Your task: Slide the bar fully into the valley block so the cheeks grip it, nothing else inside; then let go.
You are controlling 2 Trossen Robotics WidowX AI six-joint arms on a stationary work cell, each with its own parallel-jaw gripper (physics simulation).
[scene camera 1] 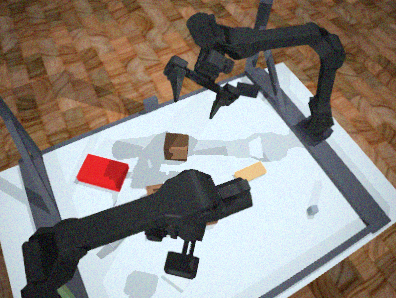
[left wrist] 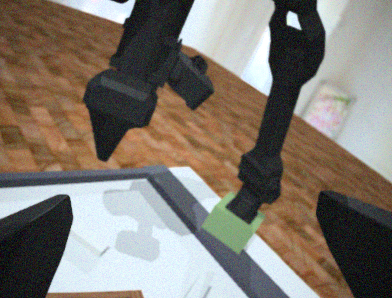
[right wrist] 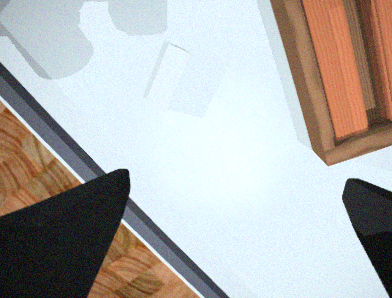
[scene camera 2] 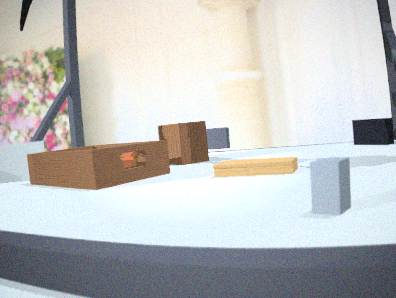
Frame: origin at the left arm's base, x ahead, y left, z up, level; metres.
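Where they show: left gripper, fingertip midpoint: (scene camera 1: 193, 110) (left wrist: 196, 206); right gripper, fingertip midpoint: (scene camera 1: 188, 238) (left wrist: 110, 142) (right wrist: 236, 183); left arm's base, origin of the base link: (scene camera 1: 315, 127); right arm's base, origin of the base link: (left wrist: 241, 210).
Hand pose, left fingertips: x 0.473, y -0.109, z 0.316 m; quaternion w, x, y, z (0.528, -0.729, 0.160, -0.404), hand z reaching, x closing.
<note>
Things, the pixels of their top centre, and the offset from my left fingertips.
- brown wooden box, middle of its top: (right wrist: 376, 57) (scene camera 2: 91, 147) (scene camera 1: 181, 202) dz -0.301, dx +0.083, dy +0.072 m
- pale thin piece, middle of its top: (right wrist: 167, 79) (left wrist: 89, 235) (scene camera 1: 175, 278) dz -0.338, dx +0.215, dy +0.237 m
- flat yellow bar, middle of its top: (scene camera 2: 255, 160) (scene camera 1: 250, 172) dz -0.336, dx -0.171, dy +0.105 m
- brown block, middle of its top: (scene camera 2: 180, 123) (scene camera 1: 176, 141) dz -0.277, dx -0.015, dy -0.101 m
- red block, middle of its top: (scene camera 1: 102, 170) dz -0.322, dx +0.227, dy -0.167 m
- small grey block, middle of its top: (scene camera 2: 329, 159) (scene camera 1: 314, 208) dz -0.316, dx -0.245, dy +0.321 m
- green block, middle of its top: (left wrist: 241, 210) dz -0.269, dx +0.518, dy +0.127 m
A brown wooden box (scene camera 1: 154, 189) (scene camera 2: 62, 167) (right wrist: 304, 65) with orange strips and a gap between them lies partly under the right arm in scene camera 1; an orange piece shows in its end opening. I cannot tell whether it is the valley block. A pale thin piece (right wrist: 170, 72) and a flat yellow bar (scene camera 1: 250, 172) (scene camera 2: 255, 167) lie apart from it; which one is the bar is unclear. My left gripper (scene camera 1: 193, 109) (left wrist: 196, 206) is open and empty, high above the table's far edge. My right gripper (right wrist: 236, 183) is open and empty, beside the box.
A brown block (scene camera 1: 176, 146) (scene camera 2: 192, 142) stands behind the box. A red block (scene camera 1: 100, 172) lies at the left, a small grey block (scene camera 1: 312, 210) (scene camera 2: 330, 186) at the right. A green block (left wrist: 232, 225) sits by the right arm's side of the frame. Dark rails edge the table.
</note>
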